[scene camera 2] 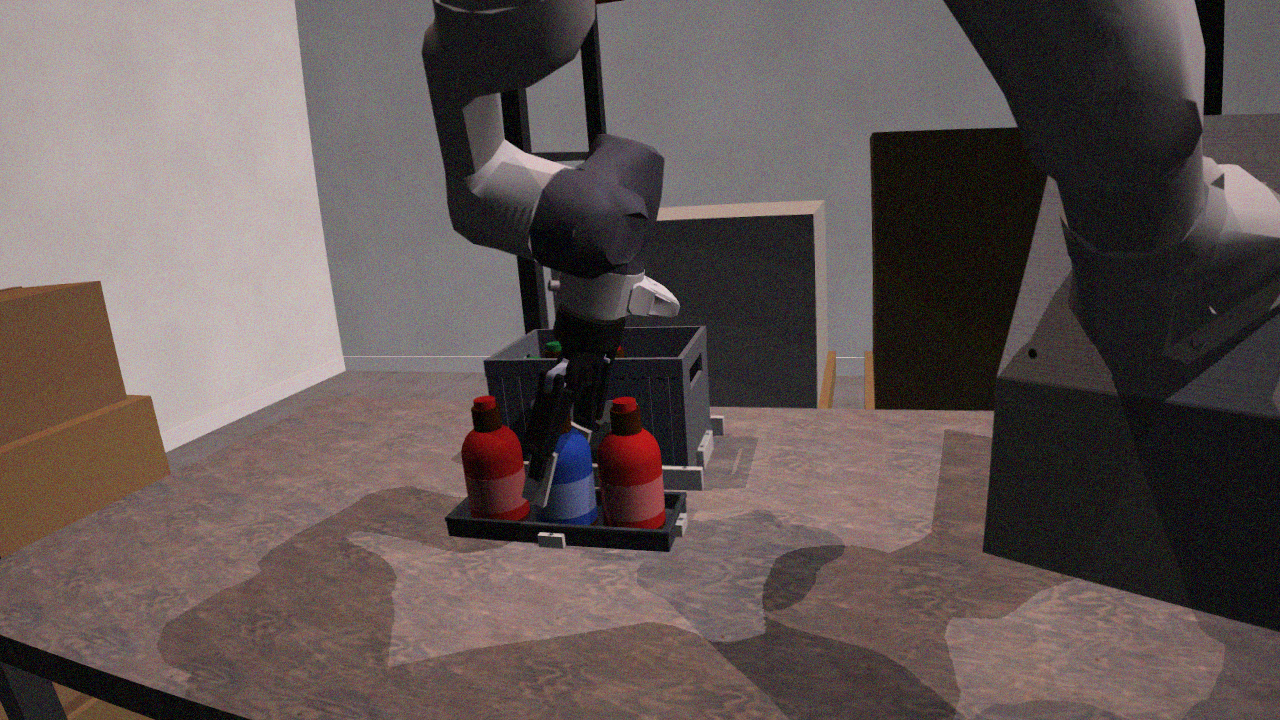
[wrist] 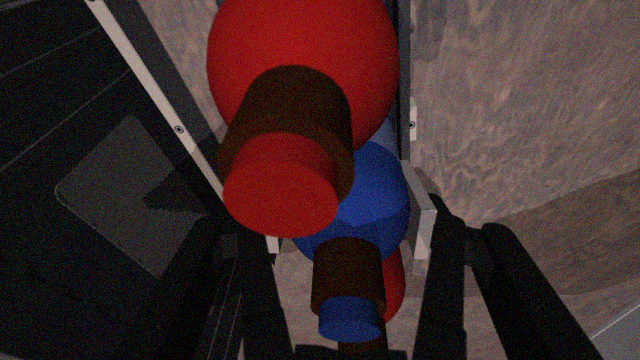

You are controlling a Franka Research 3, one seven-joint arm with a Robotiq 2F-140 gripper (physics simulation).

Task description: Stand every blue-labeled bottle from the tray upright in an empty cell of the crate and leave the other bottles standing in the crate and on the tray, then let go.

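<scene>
The blue-labeled bottle (scene camera 2: 574,488) (wrist: 375,200) stands upright in the black tray (scene camera 2: 617,538) (wrist: 404,85). A red bottle (scene camera 2: 494,470) stands left of it and another red bottle (scene camera 2: 631,465) stands right of it in the scene view. In the wrist view a large red bottle (wrist: 310,45) partly covers the blue one. My gripper (scene camera 2: 564,458) (wrist: 344,177) is shut on the blue-labeled bottle, with a pad on each side of its body. The left pad is mostly hidden in the wrist view. The grey crate (scene camera 2: 662,402) (wrist: 30,150) stands behind the tray.
A green cap (scene camera 2: 553,347) and part of a red cap (scene camera 2: 619,351) show inside the crate, close beside the gripper. A large dark block (scene camera 2: 1092,483) stands at the right of the table. Brown boxes (scene camera 2: 71,465) are at the far left.
</scene>
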